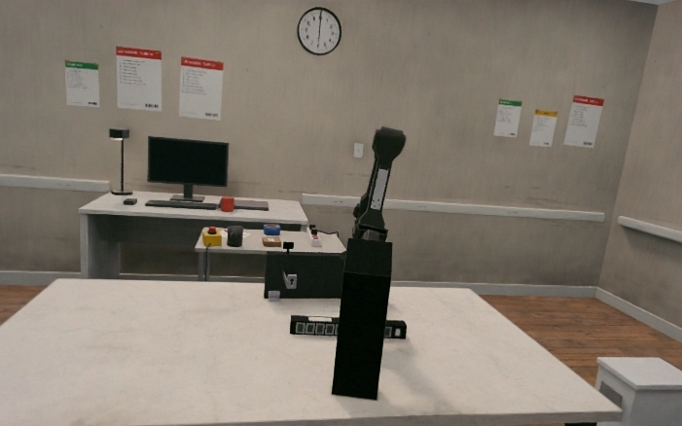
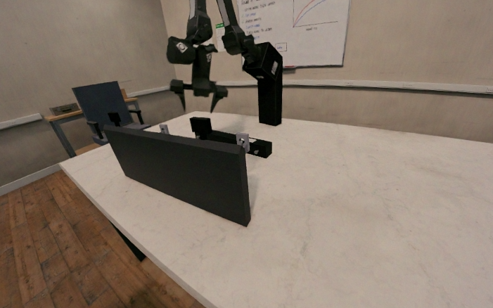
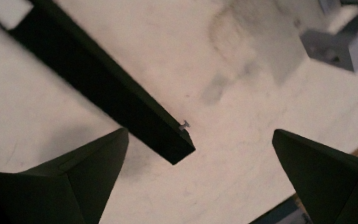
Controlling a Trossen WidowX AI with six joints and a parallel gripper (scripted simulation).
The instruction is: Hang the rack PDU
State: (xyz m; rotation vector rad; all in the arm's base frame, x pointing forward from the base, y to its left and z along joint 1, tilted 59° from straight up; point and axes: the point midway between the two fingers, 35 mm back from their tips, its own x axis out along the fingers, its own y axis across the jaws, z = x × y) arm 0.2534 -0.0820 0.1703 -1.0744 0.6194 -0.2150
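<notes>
Right now the rack PDU is 40 mm behind my hand, 60 mm to the left of it and 150 mm below it. The rest, counted from my hand: dark upright panel (260 mm ahead, 40 mm to the left, 100 mm below).
</notes>
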